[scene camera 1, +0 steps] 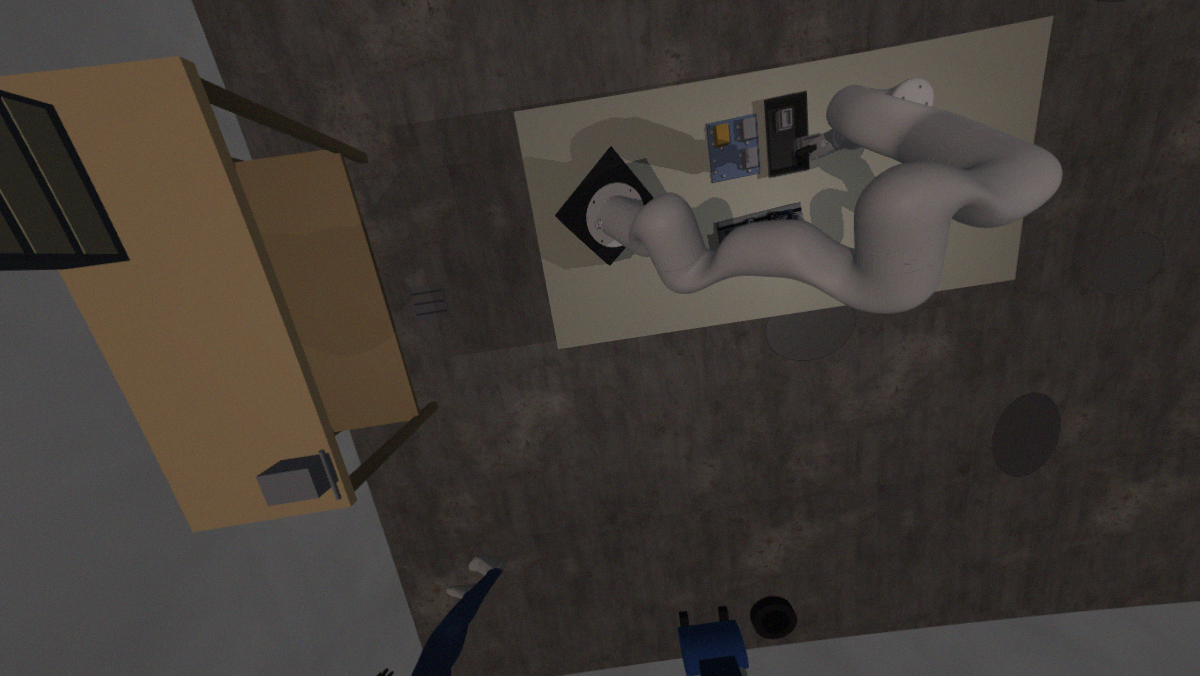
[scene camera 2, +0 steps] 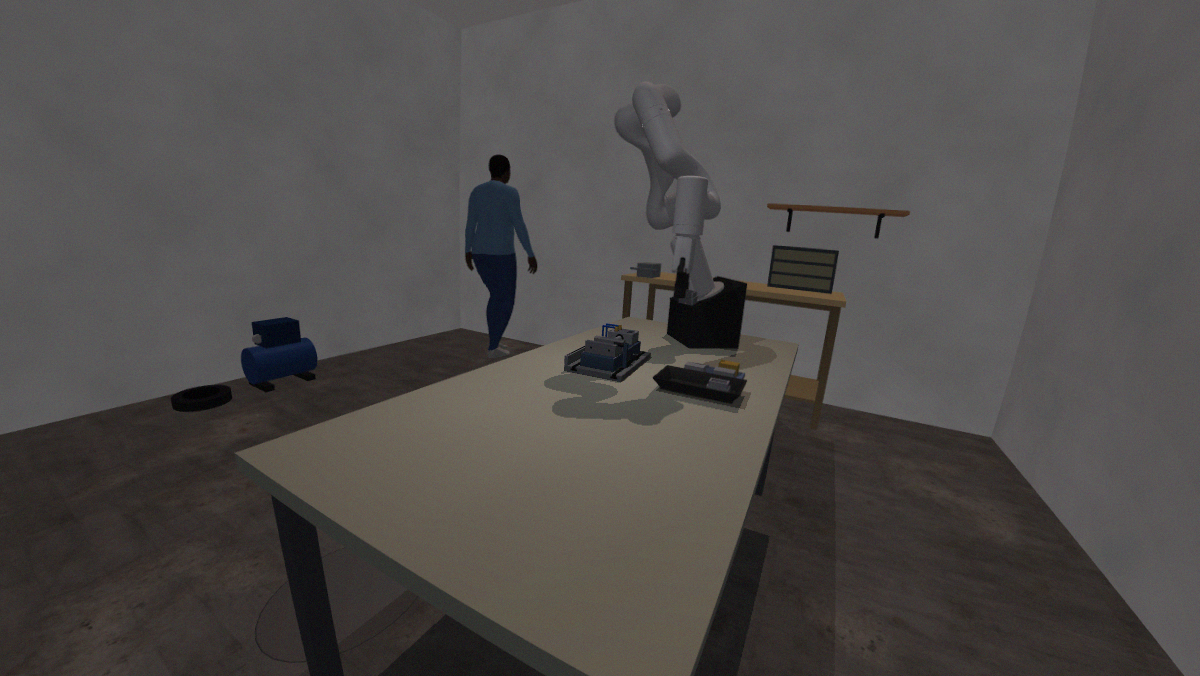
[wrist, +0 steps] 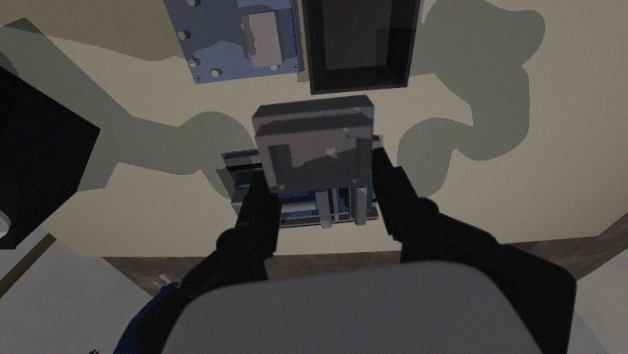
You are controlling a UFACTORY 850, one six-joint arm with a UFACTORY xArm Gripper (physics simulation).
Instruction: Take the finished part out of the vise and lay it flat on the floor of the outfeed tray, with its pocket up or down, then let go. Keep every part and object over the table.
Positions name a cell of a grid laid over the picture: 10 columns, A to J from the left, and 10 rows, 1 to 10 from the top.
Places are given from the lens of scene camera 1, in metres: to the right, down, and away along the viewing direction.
blue board (scene camera 1: G3): 0.45, -0.62, 1.25
